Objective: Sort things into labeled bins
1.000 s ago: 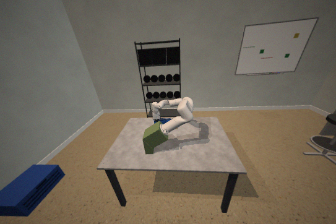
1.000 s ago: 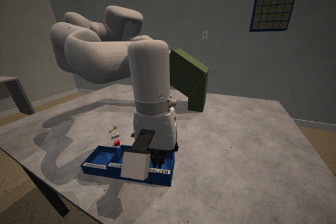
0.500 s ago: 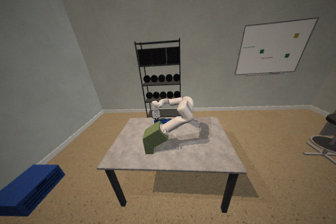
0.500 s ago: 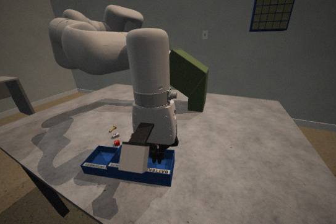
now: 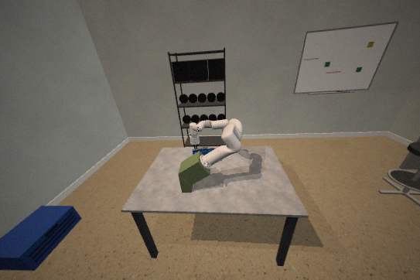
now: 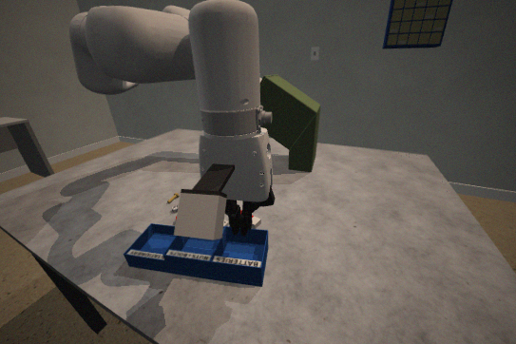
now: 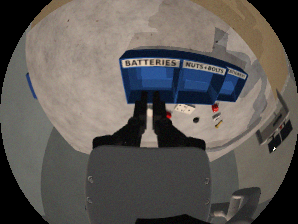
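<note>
Now: hand 8 cm past the small silver piece, 23 cm to the left of it and 9 cm above it. Also, from my hand: blue bin 2 cm ahead, 8 cm to the right, 7 cm below; then white domino 7 cm behind, 10 cm to the right, 9 cm below; then red-and-white eraser 10 cm behind, 3 cm to the right, 9 cm below.
</note>
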